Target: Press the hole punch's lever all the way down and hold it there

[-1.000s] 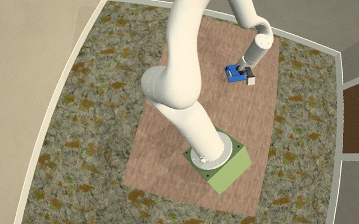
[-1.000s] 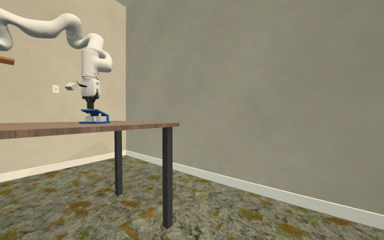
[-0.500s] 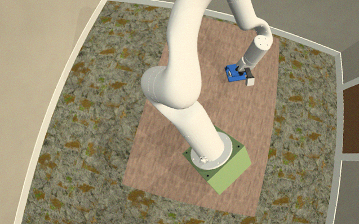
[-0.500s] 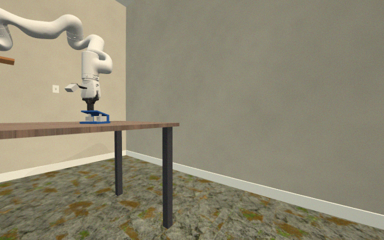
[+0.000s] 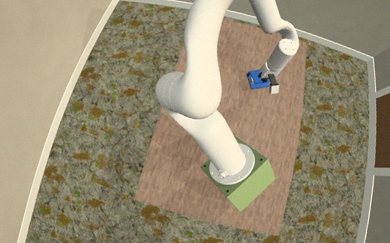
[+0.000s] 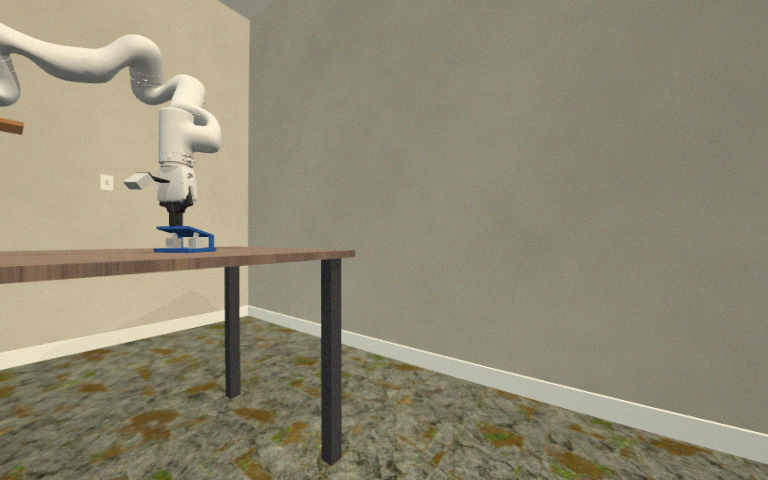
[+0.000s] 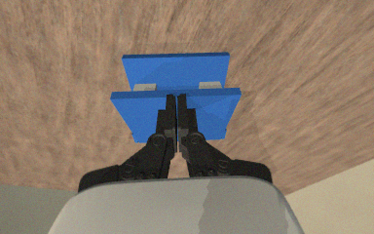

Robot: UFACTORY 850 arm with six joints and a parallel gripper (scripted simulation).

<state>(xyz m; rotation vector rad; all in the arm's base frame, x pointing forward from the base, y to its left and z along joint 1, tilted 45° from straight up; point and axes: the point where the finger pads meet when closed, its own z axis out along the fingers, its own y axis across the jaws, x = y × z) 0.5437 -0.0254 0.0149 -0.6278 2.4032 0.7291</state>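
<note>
The blue lever is 3 cm ahead of my hand, 2 cm to the left of it and 4 cm below it. Round my hand: hole punch: 3 cm ahead, 2 cm to the left, 6 cm below.
</note>
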